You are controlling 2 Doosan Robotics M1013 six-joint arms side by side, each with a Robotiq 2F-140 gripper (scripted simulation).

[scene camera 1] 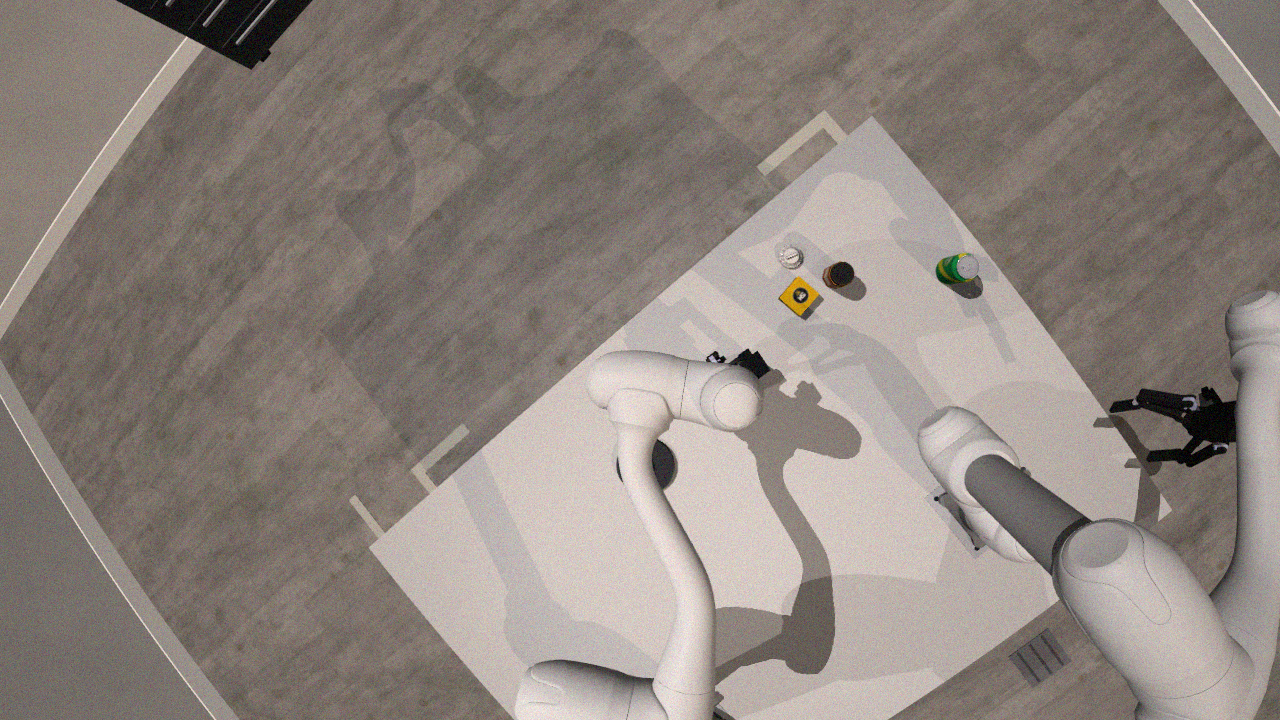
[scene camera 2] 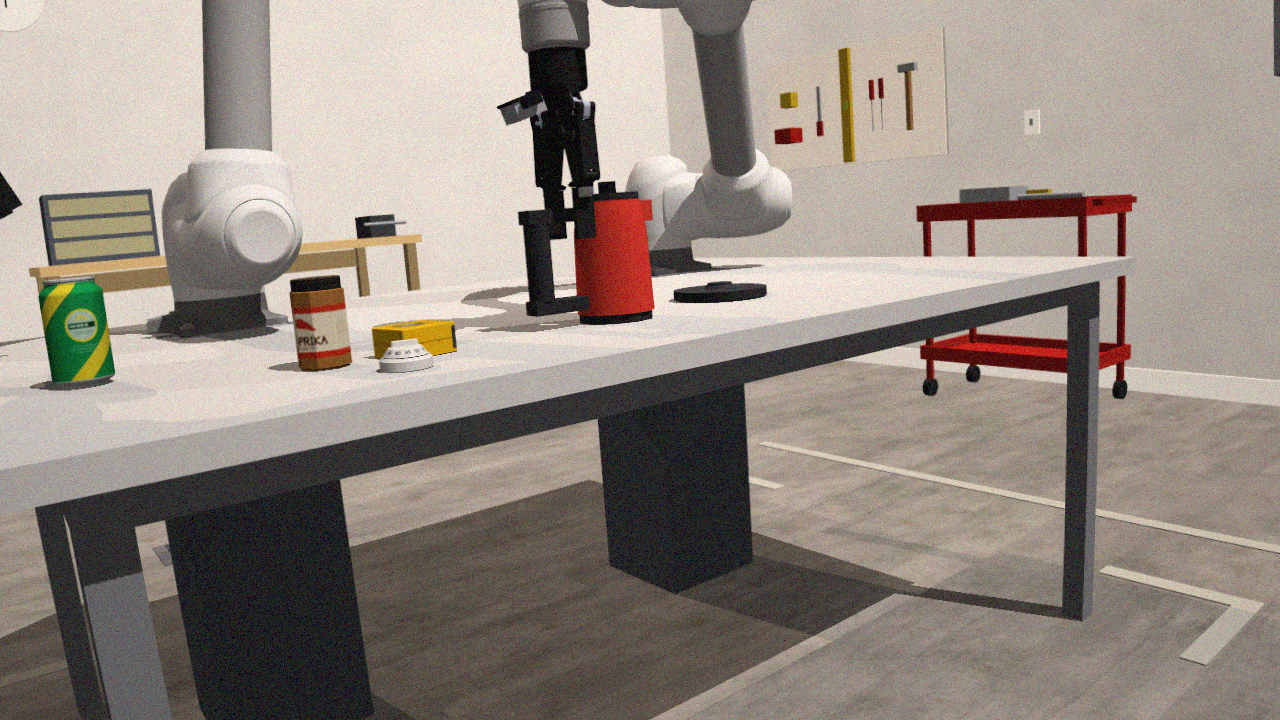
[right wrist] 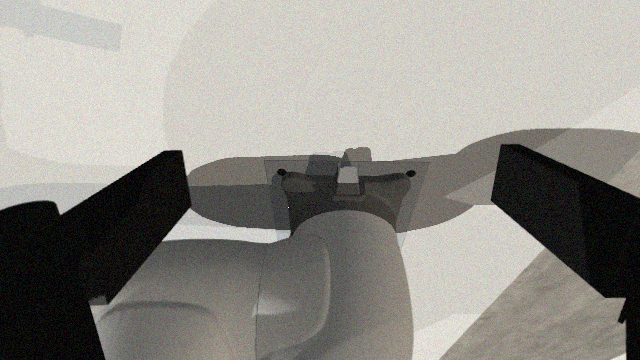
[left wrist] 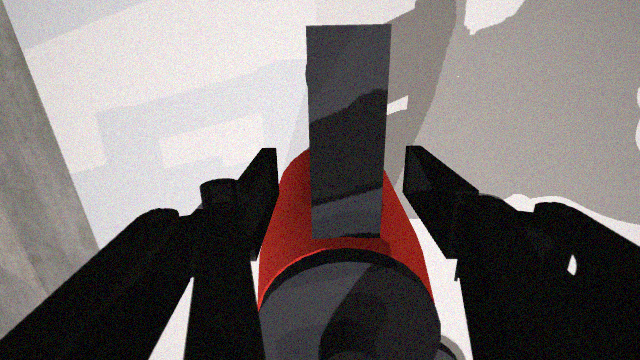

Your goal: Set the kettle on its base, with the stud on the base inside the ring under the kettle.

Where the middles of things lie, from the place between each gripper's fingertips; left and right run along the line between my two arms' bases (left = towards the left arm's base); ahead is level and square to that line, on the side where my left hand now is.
My left hand (scene camera 2: pixel 571 238) is 3 cm to the right of the red kettle (scene camera 2: pixel 613 276) and 5 cm above it. From my left hand the other things lie so: round black base (scene camera 2: pixel 722 291) 6 cm behind, 32 cm to the left, 13 cm below; then yellow box (scene camera 2: pixel 438 337) 3 cm ahead, 25 cm to the right, 13 cm below; then white dial timer (scene camera 2: pixel 408 355) 12 cm ahead, 30 cm to the right, 13 cm below.
Right now the paprika jar (scene camera 2: pixel 318 307) is 66 cm ahead of my right hand (scene camera 1: pixel 1131 432), 26 cm to the left of it and 18 cm below it. The rest, counted from my right hand: yellow box 68 cm ahead, 36 cm to the left, 21 cm below; white dial timer 77 cm ahead, 31 cm to the left, 22 cm below; red kettle 65 cm ahead, 64 cm to the left, 14 cm below.
